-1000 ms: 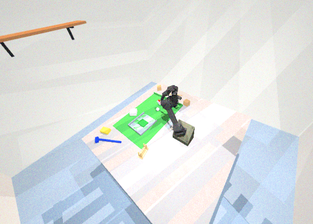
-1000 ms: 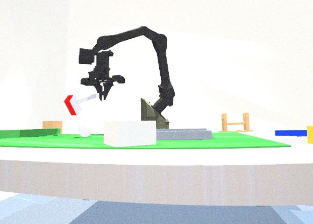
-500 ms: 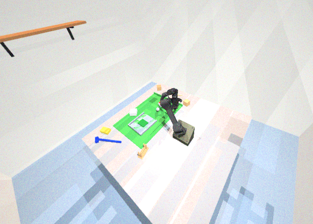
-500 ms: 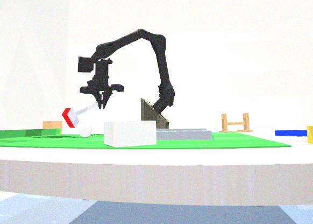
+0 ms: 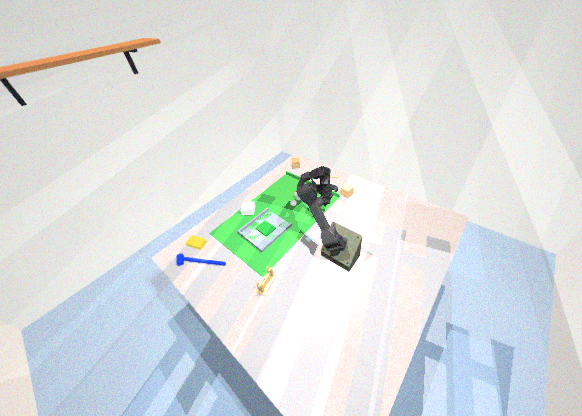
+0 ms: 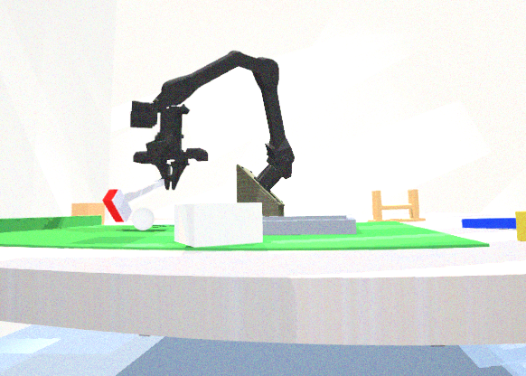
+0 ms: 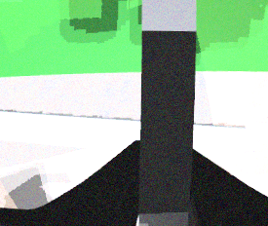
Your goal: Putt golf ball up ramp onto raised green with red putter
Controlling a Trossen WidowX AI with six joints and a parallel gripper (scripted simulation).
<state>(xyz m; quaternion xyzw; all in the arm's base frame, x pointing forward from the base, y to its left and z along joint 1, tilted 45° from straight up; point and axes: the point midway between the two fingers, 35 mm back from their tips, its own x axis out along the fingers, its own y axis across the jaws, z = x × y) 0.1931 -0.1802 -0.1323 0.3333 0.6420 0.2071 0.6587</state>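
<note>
Now: the red putter 120 mm ahead of my gripper tip, 10 mm to the right of it and 10 mm below it. The rest, counted from my gripper tip: grey frame 290 mm to the left, 270 mm ahead, 80 mm below; white golf ball 230 mm ahead, 60 mm below, 20 mm to the left; thin wooden stick 340 mm to the right, 240 mm ahead, 80 mm below.
</note>
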